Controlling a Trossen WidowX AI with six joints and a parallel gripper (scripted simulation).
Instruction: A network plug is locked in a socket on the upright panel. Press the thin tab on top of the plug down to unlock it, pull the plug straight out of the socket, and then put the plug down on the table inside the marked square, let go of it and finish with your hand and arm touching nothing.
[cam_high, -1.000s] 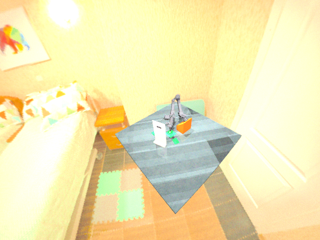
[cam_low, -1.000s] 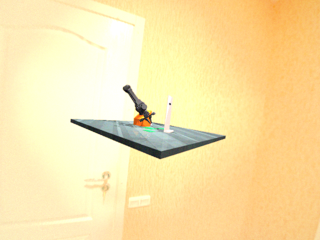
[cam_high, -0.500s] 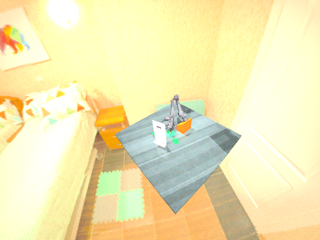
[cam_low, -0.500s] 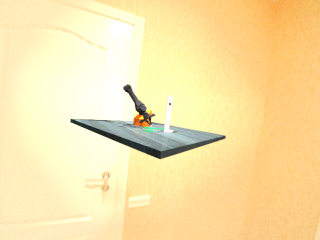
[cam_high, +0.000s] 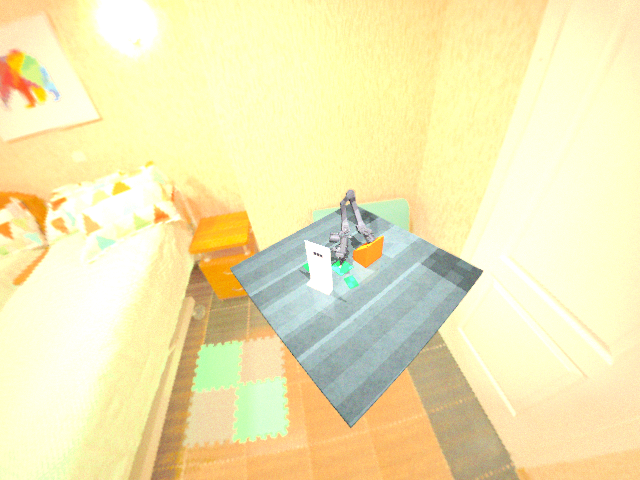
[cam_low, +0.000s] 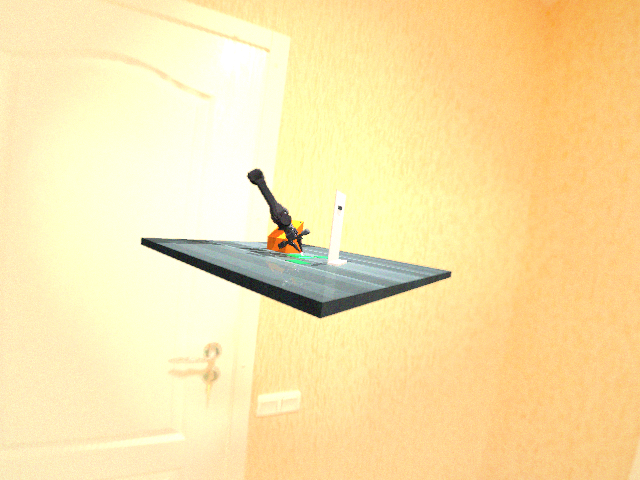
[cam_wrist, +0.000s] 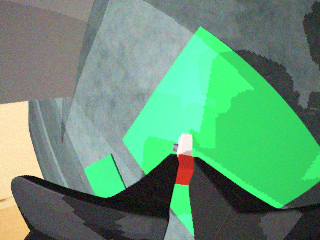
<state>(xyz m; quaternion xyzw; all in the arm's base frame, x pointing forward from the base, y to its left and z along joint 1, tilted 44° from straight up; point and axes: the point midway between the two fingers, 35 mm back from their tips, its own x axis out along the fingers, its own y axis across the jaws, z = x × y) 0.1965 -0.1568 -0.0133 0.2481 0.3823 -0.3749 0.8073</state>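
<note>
My gripper tip is right at the network plug. From my gripper tip the other things lie so: white upright panel: 210 mm ahead, 140 mm above; bright green square: 20 mm below, 10 mm behind.
</note>
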